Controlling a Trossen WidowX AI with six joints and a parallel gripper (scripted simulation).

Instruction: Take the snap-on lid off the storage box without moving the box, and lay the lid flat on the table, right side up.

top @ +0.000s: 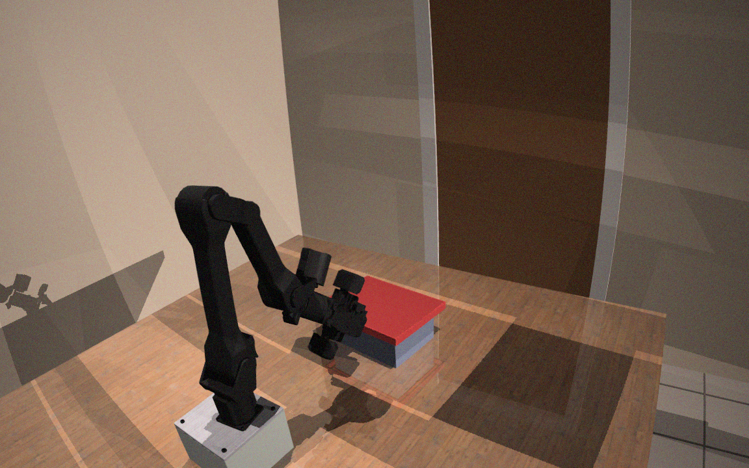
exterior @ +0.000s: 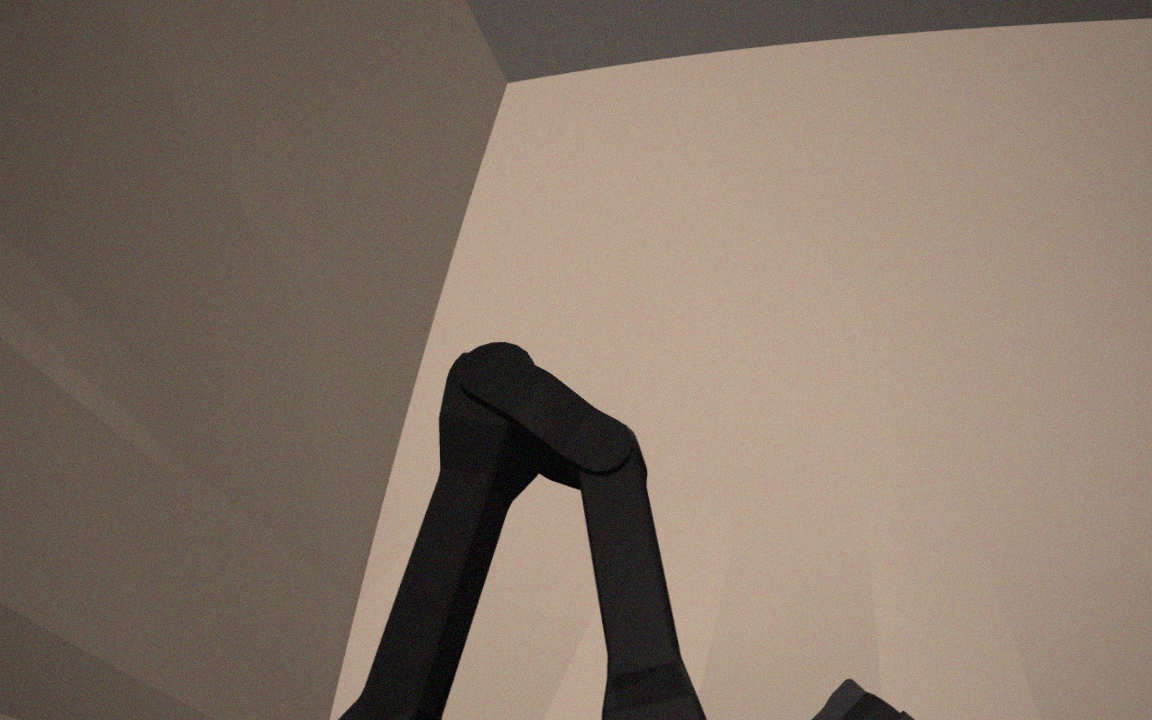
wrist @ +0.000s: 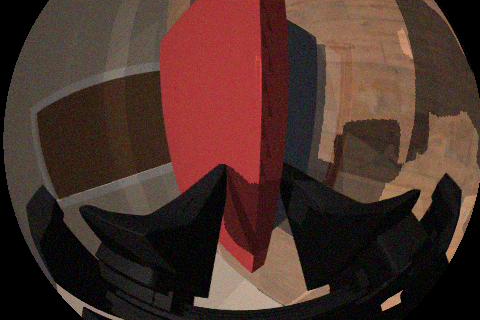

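My gripper tip is now 70 mm short of the red lid and 20 mm to the left of it. The rest, counted from my gripper tip: grey-blue storage box 70 mm ahead, 40 mm below, 20 mm to the right.
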